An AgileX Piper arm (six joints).
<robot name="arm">
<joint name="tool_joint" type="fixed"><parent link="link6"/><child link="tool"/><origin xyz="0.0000 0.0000 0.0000" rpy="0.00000 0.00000 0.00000"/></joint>
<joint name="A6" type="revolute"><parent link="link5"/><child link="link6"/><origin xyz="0.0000 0.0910 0.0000" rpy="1.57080 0.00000 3.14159"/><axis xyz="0 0 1"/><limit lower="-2.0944" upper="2.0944"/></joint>
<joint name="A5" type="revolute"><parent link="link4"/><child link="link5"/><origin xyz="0.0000 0.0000 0.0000" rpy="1.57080 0.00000 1.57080"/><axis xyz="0 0 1"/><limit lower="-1.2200" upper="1.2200"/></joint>
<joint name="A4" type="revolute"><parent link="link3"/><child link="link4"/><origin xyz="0.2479 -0.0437 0.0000" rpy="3.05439 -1.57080 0.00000"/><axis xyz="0 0 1"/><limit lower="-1.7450" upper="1.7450"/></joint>
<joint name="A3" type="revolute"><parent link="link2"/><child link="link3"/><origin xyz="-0.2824 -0.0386 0.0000" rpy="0.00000 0.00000 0.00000"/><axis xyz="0 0 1"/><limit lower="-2.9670" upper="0.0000"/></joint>
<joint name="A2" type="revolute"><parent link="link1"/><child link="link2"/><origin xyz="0.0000 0.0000 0.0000" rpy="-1.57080 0.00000 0.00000"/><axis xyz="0 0 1"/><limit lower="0.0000" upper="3.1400"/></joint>
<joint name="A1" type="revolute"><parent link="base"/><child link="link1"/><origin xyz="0.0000 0.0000 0.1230" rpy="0.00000 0.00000 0.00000"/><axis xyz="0 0 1"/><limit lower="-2.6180" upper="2.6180"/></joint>
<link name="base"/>
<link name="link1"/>
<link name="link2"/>
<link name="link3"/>
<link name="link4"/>
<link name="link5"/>
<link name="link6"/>
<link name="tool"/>
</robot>
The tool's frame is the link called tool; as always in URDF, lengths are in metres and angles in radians.
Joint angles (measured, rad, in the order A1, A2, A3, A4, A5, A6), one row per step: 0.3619, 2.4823, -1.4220, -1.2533, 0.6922, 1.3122; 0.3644, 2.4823, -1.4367, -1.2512, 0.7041, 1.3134; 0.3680, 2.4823, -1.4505, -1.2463, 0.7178, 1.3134; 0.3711, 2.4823, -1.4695, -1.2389, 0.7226, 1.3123; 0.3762, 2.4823, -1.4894, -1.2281, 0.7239, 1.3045; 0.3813, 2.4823, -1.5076, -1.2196, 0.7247, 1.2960; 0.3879, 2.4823, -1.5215, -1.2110, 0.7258, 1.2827; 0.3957, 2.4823, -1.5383, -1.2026, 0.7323, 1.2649; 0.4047, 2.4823, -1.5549, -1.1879, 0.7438, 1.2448; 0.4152, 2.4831, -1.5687, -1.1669, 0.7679, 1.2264; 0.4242, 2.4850, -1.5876, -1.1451, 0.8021, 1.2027; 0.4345, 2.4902, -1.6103, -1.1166, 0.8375, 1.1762; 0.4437, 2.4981, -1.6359, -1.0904, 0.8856, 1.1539
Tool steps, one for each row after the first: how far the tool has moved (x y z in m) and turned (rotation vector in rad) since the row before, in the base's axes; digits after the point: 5 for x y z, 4 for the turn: 0.00295, 0.00147, 0.00308, -0.0031, -0.0137, -0.0065; 0.00237, 0.00172, 0.00293, -0.0038, -0.0116, -0.0079; 0.00370, 0.00271, 0.00356, 0.0065, -0.0155, -0.0047; 0.00354, 0.00396, 0.00357, 0.0085, -0.0124, 0.0015; 0.00319, 0.00385, 0.00337, 0.0068, -0.0109, 0.0042; 0.00194, 0.00411, 0.00256, 0.0026, -0.0046, 0.0089; 0.00223, 0.00450, 0.00337, -0.0029, -0.0049, 0.0103; 0.00147, 0.00466, 0.00327, -0.0041, -0.0015, 0.0053; -0.00022, 0.00409, 0.00244, -0.0103, 0.0041, -0.0068; 0.00043, 0.00313, 0.00326, -0.0182, 0.0052, -0.0114; 0.00017, 0.00400, 0.00229, -0.0152, 0.0096, -0.0137; 0.00007, 0.00281, 0.00210, -0.0232, 0.0102, -0.0240
